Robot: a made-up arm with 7 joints.
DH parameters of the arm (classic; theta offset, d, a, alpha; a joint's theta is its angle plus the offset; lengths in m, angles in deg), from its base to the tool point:
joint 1: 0 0.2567 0 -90
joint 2: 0 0 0 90
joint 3: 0 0.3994 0.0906 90
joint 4: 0 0 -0.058 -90
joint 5: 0 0.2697 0 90
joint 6: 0 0 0.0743 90
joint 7: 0 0 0 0
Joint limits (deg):
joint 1: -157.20..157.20
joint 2: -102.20..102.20
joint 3: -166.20..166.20
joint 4: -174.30..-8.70
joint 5: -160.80..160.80
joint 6: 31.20..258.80
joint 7: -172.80..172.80
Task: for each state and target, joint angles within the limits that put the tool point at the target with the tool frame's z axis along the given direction. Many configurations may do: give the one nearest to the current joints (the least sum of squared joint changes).
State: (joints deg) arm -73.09 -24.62 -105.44 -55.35 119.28 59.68 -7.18
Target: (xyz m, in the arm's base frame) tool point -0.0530 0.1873 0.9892 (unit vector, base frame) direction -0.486 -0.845 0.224
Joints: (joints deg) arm -110.11 -5.81 -126.43 -17.98 117.67 88.93 -7.18
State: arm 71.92 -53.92 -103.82 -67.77 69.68 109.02 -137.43
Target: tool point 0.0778 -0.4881 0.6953 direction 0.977 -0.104 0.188
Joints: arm 48.57 -21.68 -102.21 -79.77 78.64 129.78 -137.43
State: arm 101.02 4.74 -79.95 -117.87 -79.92 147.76 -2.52
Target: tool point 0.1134 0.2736 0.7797 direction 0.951 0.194 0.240
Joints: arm 103.89 -18.47 -28.67 -94.37 -108.44 118.63 -2.52
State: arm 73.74 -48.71 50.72 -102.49 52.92 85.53 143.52
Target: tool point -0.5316 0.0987 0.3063 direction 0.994 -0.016 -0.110
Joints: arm 40.62 -86.55 85.95 -103.92 1.18 62.46 143.52
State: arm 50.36 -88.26 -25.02 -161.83 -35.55 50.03 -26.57
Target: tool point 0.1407 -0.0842 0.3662 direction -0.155 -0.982 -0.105
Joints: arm 77.28 -60.81 -46.30 -172.15 -62.88 31.20 -26.57
